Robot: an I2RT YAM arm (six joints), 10 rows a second.
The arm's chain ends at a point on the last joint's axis. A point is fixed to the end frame.
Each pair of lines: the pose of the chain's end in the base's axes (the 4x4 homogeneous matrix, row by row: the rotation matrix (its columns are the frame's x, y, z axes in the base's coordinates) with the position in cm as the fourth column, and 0 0 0 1 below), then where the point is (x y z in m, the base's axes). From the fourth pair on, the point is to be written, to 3 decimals.
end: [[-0.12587 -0.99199 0.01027 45.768], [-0.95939 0.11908 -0.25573 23.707], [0.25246 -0.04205 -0.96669 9.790], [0 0 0 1]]
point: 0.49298 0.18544 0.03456
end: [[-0.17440 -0.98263 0.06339 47.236], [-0.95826 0.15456 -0.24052 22.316], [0.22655 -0.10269 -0.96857 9.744], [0 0 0 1]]
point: 0.50986 0.17133 0.03554
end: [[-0.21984 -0.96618 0.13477 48.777], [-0.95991 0.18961 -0.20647 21.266], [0.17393 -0.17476 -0.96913 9.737], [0 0 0 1]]
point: 0.52865 0.16198 0.03667
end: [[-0.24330 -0.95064 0.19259 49.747], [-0.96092 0.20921 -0.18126 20.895], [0.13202 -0.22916 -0.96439 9.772], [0 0 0 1]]
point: 0.541 0.159 0.038
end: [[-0.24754 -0.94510 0.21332 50.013], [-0.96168 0.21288 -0.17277 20.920], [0.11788 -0.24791 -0.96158 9.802], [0 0 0 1]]
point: 0.545 0.160 0.039
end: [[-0.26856 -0.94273 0.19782 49.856], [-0.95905 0.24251 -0.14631 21.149], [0.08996 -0.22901 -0.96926 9.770], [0 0 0 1]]
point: 0.542 0.163 0.037
